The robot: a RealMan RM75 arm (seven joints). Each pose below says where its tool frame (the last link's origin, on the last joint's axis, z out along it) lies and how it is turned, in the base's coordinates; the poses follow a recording.
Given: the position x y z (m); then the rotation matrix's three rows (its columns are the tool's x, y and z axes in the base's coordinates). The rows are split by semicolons.
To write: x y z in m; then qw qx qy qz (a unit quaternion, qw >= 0). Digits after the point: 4 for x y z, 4 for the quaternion. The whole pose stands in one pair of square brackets.
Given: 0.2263 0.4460 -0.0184; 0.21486 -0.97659 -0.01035; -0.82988 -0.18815 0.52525; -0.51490 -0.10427 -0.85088
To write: [0.2263 0.4460 -0.0184 0.2097 -0.7506 0.6016 0.1749]
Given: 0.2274 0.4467 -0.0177; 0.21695 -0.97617 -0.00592; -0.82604 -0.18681 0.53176; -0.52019 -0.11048 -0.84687
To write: [0.2274 0.4467 -0.0177 0.2140 -0.7501 0.6006 0.1753]
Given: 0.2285 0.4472 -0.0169; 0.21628 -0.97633 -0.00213; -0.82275 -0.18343 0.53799; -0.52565 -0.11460 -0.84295
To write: [0.2285 0.4472 -0.0169 0.2179 -0.7488 0.6007 0.1762]
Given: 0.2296 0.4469 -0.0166; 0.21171 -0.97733 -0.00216; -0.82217 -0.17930 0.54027; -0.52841 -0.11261 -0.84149
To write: [0.2296 0.4469 -0.0166 0.2185 -0.7471 0.6022 0.1775]
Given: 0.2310 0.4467 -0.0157; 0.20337 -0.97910 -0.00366; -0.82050 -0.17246 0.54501; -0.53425 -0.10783 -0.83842
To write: [0.2310 0.4467 -0.0157 0.2194 -0.7440 0.6047 0.1807]
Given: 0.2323 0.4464 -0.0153; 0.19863 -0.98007 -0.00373; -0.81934 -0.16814 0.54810; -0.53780 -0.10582 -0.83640
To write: [0.2323 0.4464 -0.0153 0.2203 -0.7422 0.6061 0.1824]
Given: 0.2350 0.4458 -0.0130; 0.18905 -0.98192 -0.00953; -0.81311 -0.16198 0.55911; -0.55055 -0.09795 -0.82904
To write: [0.2350 0.4458 -0.0130 0.2225 -0.7383 0.6079 0.1897]
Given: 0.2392 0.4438 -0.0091; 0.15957 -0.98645 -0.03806; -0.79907 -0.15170 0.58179; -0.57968 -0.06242 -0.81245
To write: [0.2392 0.4438 -0.0091 0.2210 -0.7286 0.6126 0.2119]
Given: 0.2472 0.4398 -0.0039; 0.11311 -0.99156 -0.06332; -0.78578 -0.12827 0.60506; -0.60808 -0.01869 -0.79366
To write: [0.2472 0.4398 -0.0039 0.2186 -0.7133 0.6230 0.2353]
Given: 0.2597 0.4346 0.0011; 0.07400 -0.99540 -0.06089; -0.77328 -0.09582 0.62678; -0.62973 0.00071 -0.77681
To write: [0.2597 0.4346 0.0011 0.2244 -0.6976 0.6338 0.2475]
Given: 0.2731 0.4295 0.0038; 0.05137 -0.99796 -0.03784; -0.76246 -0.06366 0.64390; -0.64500 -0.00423 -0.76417
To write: [0.2731 0.4295 0.0038 0.2364 -0.6854 0.6421 0.2491]
